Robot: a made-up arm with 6 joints.
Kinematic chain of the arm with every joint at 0, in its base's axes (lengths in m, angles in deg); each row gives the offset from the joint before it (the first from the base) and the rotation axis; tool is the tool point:
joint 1: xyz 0 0 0.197 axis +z
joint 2: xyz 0 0.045 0 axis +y
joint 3: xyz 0 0 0.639 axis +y
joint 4: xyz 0 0 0.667 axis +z
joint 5: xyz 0 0 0 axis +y
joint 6: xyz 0 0 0.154 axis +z
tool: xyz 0 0 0
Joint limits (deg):
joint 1: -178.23..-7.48
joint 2: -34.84..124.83
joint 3: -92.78..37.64
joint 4: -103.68..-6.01
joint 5: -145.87..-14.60
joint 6: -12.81..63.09
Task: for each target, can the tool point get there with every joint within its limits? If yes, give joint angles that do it. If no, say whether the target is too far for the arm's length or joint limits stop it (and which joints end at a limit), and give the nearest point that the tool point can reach.
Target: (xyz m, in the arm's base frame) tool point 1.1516 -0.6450 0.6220
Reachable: yes | joints -34.70 89.64 -29.42 -69.39 -33.83 33.70
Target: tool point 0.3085 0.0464 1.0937
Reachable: yes | joints -149.80 18.82 -68.89 -36.51 -130.11 7.82
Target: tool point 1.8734 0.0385 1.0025
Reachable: no: too far | nearest point 1.3325 -0.0806 0.7761 | short by 0.598 m
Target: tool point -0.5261 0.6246 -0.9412
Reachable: no: joint limits stop it (at a limit: joint 1, joint 2, joint 3, joint 4, joint 5) | nearest point -0.8052 -0.0740 -0.9345 | short by 0.752 m
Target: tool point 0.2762 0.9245 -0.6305
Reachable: no: joint limits stop it (at a limit: joint 2, joint 3, joint 4) | nearest point 0.2597 0.8691 0.1612 | short by 0.794 m
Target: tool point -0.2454 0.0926 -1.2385
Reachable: no: joint limits stop it (at a limit: joint 1, joint 2, joint 3, joint 4, joint 5) | nearest point -0.7586 -0.1062 -0.9489 | short by 0.622 m
